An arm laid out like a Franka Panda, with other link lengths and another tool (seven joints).
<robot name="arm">
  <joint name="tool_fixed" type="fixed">
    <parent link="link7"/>
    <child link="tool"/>
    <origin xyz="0.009 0.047 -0.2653" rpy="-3.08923 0 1.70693"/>
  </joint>
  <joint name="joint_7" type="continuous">
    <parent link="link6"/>
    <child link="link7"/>
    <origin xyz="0.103 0 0" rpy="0 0 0"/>
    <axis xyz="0 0 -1"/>
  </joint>
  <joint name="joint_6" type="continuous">
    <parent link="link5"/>
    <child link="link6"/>
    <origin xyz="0 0 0" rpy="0 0 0"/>
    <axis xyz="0 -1 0"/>
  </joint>
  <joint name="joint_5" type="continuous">
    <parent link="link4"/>
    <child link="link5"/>
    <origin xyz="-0.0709 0 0.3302" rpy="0 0 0"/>
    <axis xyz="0 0 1"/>
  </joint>
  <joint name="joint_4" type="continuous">
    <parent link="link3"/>
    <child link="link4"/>
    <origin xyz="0.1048 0 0" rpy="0 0 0"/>
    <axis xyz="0 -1 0"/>
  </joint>
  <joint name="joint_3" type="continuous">
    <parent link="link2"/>
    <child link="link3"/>
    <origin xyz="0 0 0.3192" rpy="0 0 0"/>
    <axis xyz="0 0 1"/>
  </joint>
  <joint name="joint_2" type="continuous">
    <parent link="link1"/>
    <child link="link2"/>
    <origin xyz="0 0 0" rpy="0 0 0"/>
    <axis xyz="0 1 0"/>
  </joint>
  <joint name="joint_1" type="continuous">
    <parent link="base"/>
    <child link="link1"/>
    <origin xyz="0 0 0.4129" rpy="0 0 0"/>
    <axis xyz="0 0 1"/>
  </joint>
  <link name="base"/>
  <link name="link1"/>
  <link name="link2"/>
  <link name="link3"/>
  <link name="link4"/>
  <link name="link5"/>
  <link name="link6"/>
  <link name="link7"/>
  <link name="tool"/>
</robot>
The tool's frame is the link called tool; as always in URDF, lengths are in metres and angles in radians. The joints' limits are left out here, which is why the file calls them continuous.
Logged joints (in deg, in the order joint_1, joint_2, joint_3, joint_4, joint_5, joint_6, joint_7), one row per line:
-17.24, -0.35, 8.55, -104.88, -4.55, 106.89, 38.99
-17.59, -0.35, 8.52, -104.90, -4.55, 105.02, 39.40
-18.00, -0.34, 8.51, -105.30, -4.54, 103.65, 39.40
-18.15, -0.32, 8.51, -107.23, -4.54, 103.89, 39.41
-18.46, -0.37, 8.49, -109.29, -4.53, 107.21, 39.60
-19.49, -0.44, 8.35, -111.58, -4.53, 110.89, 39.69
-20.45, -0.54, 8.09, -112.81, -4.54, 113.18, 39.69
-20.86, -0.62, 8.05, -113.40, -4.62, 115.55, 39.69
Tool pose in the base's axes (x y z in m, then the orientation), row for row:
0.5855, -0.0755, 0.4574, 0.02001, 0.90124, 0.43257, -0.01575
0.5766, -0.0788, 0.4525, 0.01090, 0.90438, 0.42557, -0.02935
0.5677, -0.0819, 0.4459, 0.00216, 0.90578, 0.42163, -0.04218
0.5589, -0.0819, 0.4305, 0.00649, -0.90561, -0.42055, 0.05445
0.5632, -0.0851, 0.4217, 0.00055, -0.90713, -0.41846, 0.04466
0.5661, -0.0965, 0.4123, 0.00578, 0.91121, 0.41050, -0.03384
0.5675, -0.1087, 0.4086, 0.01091, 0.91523, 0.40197, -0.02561
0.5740, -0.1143, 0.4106, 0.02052, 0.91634, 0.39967, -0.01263
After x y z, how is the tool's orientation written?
As a quaternion, w x y z.
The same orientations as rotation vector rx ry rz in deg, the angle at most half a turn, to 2 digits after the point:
160.19, 76.89, -2.80
161.67, 76.08, -5.25
162.82, 75.79, -7.58
-162.34, -75.39, 9.76
-163.23, -75.30, 8.04
163.42, 73.62, -6.07
163.61, 71.86, -4.58
162.82, 71.02, -2.24

